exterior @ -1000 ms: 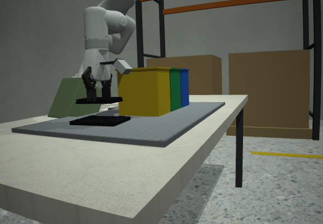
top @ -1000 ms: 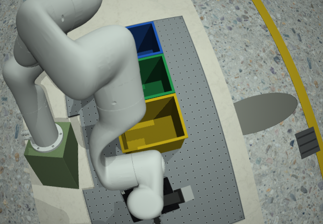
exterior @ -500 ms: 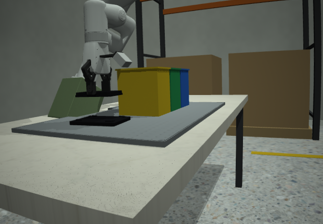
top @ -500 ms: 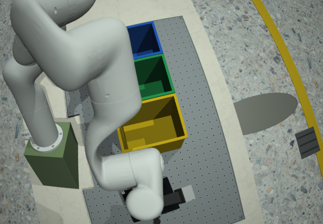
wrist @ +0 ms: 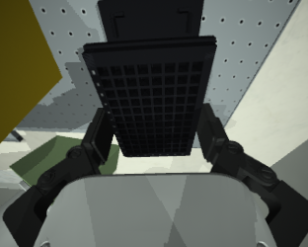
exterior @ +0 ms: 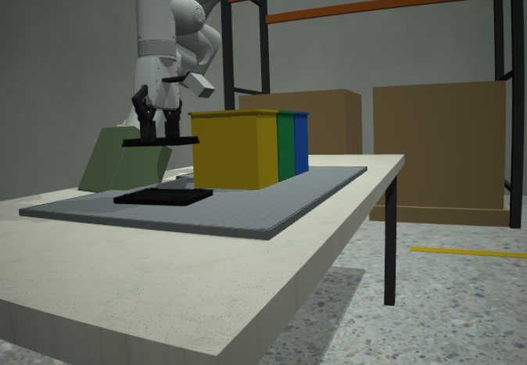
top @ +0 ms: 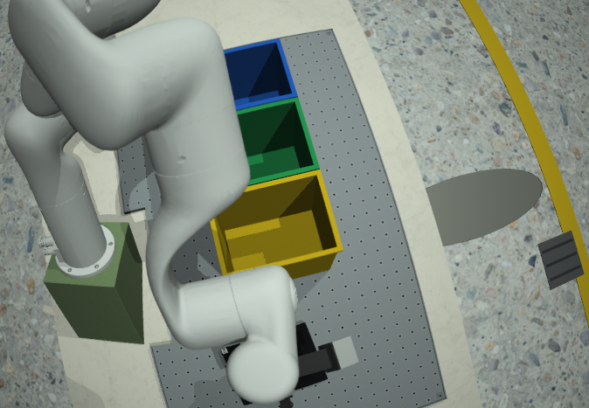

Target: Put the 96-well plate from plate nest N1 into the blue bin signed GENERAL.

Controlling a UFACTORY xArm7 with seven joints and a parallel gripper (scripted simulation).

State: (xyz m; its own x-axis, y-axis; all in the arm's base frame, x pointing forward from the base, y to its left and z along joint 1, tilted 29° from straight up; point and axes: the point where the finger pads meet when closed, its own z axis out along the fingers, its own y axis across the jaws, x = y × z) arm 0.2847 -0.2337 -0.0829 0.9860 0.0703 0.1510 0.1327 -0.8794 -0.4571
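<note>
Now: the black plate nest 12 cm below my hand. Also, from my hand: black 96-well plate (1 cm below); yellow bin (5 cm ahead, 22 cm to the left, 4 cm below); green bin (5 cm ahead, 35 cm to the left, 4 cm below).
</note>
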